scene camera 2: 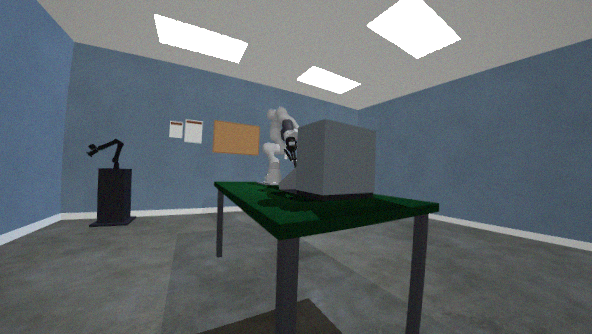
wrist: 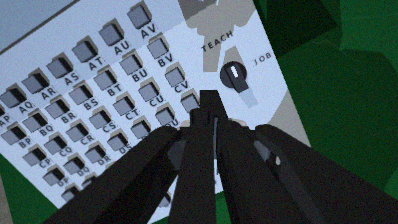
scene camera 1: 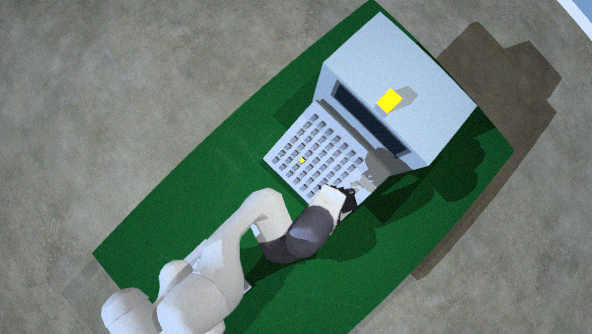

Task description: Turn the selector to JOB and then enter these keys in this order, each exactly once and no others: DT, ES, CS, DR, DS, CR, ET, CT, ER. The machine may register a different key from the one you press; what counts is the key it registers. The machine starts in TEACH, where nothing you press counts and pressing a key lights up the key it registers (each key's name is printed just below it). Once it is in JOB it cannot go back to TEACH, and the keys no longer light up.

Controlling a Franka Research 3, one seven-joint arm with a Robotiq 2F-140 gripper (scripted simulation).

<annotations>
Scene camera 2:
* grey machine: 335, 161
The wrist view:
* my gripper: 208, 104
</annotations>
